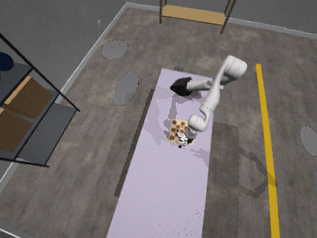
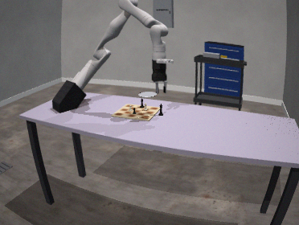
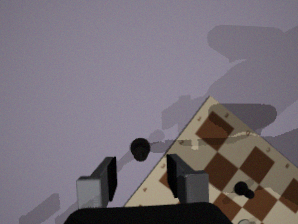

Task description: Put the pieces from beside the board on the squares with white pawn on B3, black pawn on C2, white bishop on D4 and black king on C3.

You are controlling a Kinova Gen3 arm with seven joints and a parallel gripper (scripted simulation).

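My gripper is now 110 mm above the black king. Also, from my hand: chessboard (130 mm behind, 30 mm to the right, 140 mm below); then white bishop (110 mm behind, 10 mm to the left, 110 mm below); then black pawn (130 mm behind, 70 mm to the right, 120 mm below).
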